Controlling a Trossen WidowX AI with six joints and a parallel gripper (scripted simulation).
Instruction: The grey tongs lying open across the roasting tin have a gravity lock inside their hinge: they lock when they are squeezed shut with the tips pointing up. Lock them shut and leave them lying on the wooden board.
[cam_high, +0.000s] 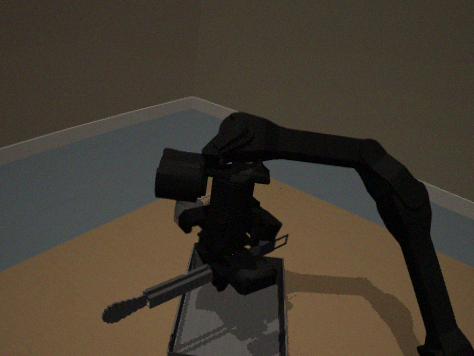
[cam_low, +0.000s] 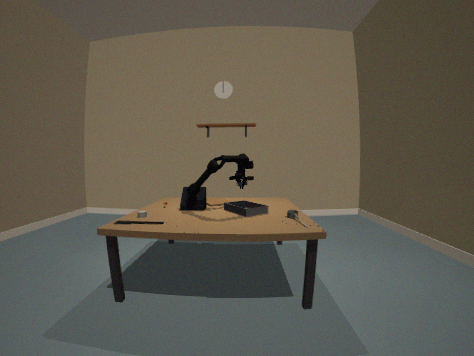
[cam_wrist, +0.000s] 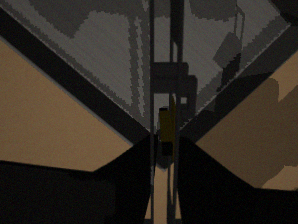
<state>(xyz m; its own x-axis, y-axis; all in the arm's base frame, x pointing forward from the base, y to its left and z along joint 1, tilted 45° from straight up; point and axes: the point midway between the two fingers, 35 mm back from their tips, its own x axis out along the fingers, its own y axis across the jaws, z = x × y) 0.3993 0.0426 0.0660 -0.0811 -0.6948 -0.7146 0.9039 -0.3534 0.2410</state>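
My gripper tip is now 10 mm past the yellow piece, 30 mm to the left of it and 40 mm below it. Also, from my gripper tip: wooden board: 210 mm behind, 360 mm to the left, 150 mm below; grey roasting tin: 20 mm ahead, 90 mm to the right, 130 mm below; red thing: 660 mm behind, 230 mm to the left, 150 mm below.
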